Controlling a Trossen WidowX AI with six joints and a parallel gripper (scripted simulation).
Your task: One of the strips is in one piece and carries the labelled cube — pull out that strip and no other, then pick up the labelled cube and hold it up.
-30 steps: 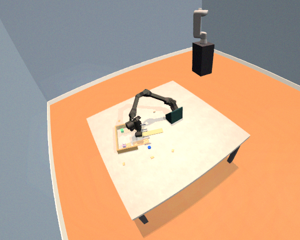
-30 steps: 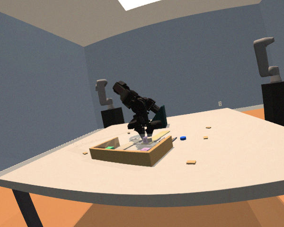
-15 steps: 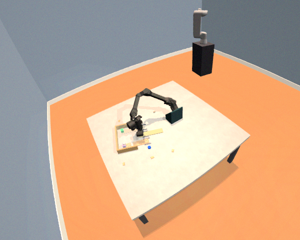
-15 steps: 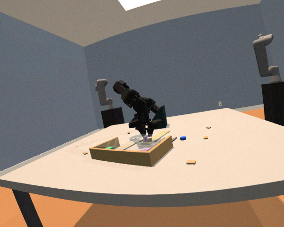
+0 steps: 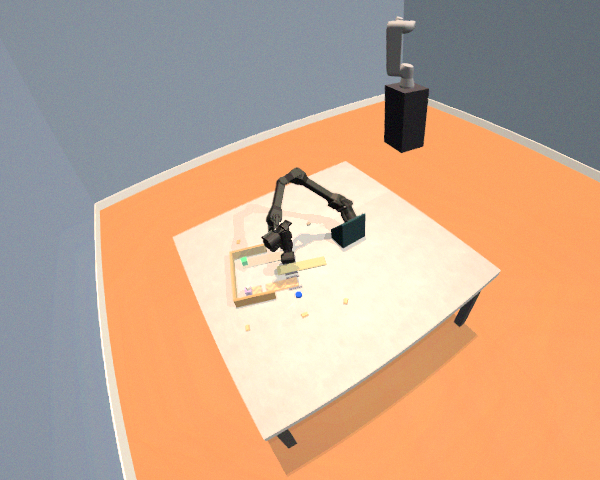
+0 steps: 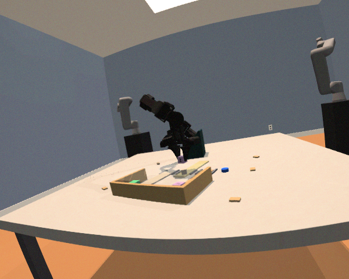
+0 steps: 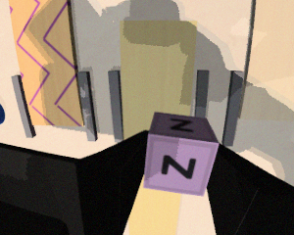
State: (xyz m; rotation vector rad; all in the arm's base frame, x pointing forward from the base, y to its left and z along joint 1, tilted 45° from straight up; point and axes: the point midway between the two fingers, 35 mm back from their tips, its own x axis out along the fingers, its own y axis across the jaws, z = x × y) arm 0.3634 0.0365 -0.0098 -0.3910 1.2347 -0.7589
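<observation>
Now: the pale yellow strip 50 mm below my gripper tip, 50 mm behind it and 30 mm to the left of it. From my gripper tip the other things lie so: blue disc (190 mm to the left, 50 mm below, 40 mm ahead).
</observation>
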